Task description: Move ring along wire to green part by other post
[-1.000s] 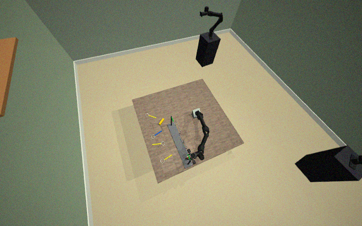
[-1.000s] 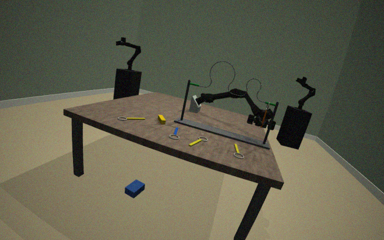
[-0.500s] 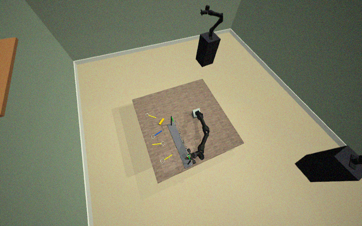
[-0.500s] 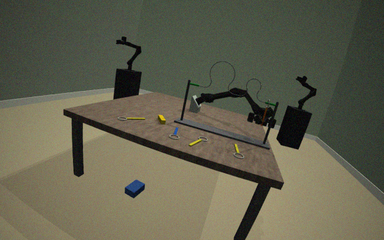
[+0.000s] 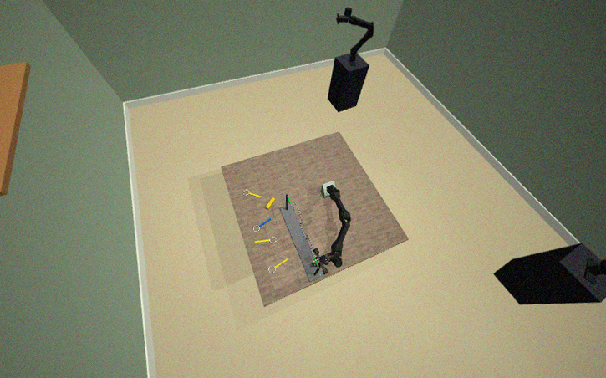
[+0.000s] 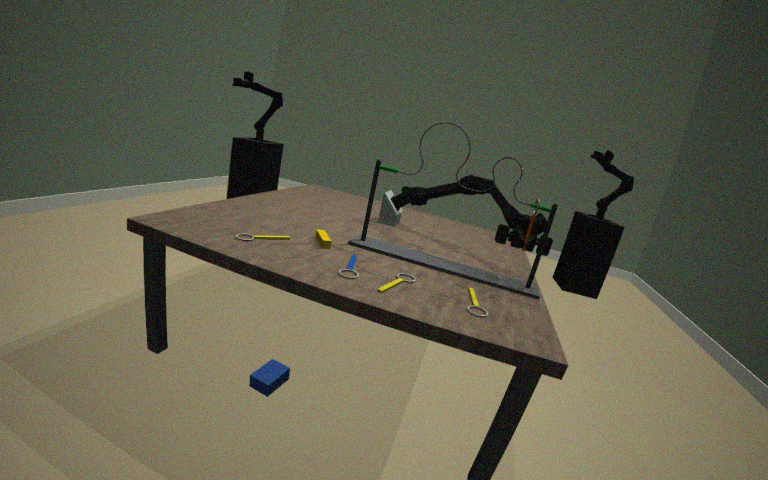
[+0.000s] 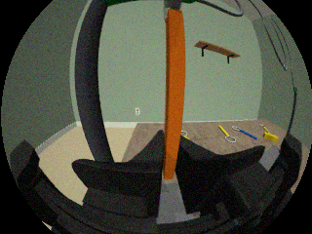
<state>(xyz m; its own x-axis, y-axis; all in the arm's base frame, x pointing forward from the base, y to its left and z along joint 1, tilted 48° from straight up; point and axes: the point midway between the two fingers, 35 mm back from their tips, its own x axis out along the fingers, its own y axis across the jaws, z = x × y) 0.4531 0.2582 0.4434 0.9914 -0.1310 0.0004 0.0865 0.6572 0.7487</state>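
Right now the orange-handled ring is 8 cm above my gripper tip and 3 cm behind it. From my gripper tip the other things lie so: blue block (71 cm to the right, 63 cm below, 19 cm ahead); then yellow block (64 cm to the right, 14 cm below, 3 cm ahead); then blue-handled ring (50 cm to the right, 19 cm ahead, 15 cm below).
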